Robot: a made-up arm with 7 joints. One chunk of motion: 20 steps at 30 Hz.
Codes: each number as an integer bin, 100 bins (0 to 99) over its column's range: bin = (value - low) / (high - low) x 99, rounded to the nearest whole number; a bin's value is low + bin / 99 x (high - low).
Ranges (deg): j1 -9..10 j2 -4..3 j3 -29..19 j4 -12..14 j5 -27..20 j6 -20..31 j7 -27..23
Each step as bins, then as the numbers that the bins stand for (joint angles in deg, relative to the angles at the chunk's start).
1 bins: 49 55 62 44 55 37 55
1 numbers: 0.40 -0.11 1.06 -0.44 -0.89 -0.94 0.78
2 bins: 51 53 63 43 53 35 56
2 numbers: 0.79 -0.25 1.55 -0.71 -1.84 -1.97 1.28
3 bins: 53 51 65 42 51 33 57
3 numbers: 1.17 -0.39 2.52 -0.97 -2.79 -3.00 1.79
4 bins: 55 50 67 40 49 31 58
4 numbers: 1.56 -0.46 3.48 -1.49 -3.74 -4.03 2.29
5 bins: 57 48 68 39 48 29 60
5 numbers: 1.94 -0.61 3.97 -1.76 -4.21 -5.06 3.30
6 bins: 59 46 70 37 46 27 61
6 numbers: 2.32 -0.75 4.94 -2.28 -5.16 -6.09 3.81
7 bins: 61 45 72 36 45 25 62
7 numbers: 2.71 -0.82 5.91 -2.55 -5.64 -7.12 4.31
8 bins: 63 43 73 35 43 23 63
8 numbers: 3.09 -0.96 6.39 -2.81 -6.59 -8.15 4.82
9 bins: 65 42 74 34 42 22 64
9 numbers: 3.47 -1.03 6.88 -3.07 -7.06 -8.67 5.32
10 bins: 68 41 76 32 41 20 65
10 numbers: 4.05 -1.10 7.85 -3.60 -7.54 -9.70 5.83
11 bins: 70 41 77 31 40 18 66
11 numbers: 4.43 -1.10 8.33 -3.86 -8.01 -10.73 6.33
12 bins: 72 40 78 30 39 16 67
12 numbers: 4.82 -1.17 8.82 -4.12 -8.48 -11.76 6.84
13 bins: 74 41 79 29 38 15 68
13 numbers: 5.20 -1.10 9.30 -4.38 -8.96 -12.27 7.34
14 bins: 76 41 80 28 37 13 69
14 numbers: 5.59 -1.10 9.79 -4.65 -9.43 -13.30 7.85
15 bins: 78 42 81 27 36 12 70
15 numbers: 5.97 -1.03 10.27 -4.91 -9.91 -13.82 8.35
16 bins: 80 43 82 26 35 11 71
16 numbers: 6.35 -0.96 10.76 -5.17 -10.38 -14.33 8.86
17 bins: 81 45 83 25 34 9 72
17 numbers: 6.55 -0.82 11.24 -5.43 -10.86 -15.36 9.36
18 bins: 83 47 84 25 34 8 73
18 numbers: 6.93 -0.68 11.73 -5.43 -10.86 -15.88 9.87
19 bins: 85 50 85 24 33 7 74
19 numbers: 7.31 -0.46 12.21 -5.70 -11.33 -16.39 10.37
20 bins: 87 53 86 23 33 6 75
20 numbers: 7.70 -0.25 12.70 -5.96 -11.33 -16.91 10.88
